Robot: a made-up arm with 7 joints. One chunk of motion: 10 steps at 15 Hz.
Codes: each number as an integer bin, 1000 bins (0 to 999) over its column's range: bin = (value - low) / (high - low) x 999, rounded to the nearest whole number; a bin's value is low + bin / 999 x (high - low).
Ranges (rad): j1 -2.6..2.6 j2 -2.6..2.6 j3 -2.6..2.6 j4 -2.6..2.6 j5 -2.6..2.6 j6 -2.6..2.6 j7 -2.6..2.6
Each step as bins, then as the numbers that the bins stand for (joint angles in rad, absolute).
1 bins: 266 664 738 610 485 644 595
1 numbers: -1.2154 0.8563 1.2414 0.5752 -0.0755 0.7522 0.4971
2 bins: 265 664 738 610 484 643 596
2 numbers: -1.2206 0.8563 1.2414 0.5752 -0.0807 0.7469 0.5023
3 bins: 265 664 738 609 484 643 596
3 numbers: -1.2206 0.8563 1.2414 0.5700 -0.0807 0.7469 0.5023
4 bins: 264 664 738 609 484 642 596
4 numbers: -1.2258 0.8563 1.2414 0.5700 -0.0807 0.7417 0.5023
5 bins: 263 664 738 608 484 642 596
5 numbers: -1.2310 0.8563 1.2414 0.5648 -0.0807 0.7417 0.5023
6 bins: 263 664 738 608 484 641 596
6 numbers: -1.2310 0.8563 1.2414 0.5648 -0.0807 0.7365 0.5023
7 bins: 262 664 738 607 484 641 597
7 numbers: -1.2362 0.8563 1.2414 0.5596 -0.0807 0.7365 0.5075
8 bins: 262 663 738 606 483 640 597
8 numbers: -1.2362 0.8511 1.2414 0.5544 -0.0859 0.7313 0.5075
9 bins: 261 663 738 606 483 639 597
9 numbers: -1.2414 0.8511 1.2414 0.5544 -0.0859 0.7261 0.5075
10 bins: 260 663 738 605 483 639 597
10 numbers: -1.2466 0.8511 1.2414 0.5491 -0.0859 0.7261 0.5075
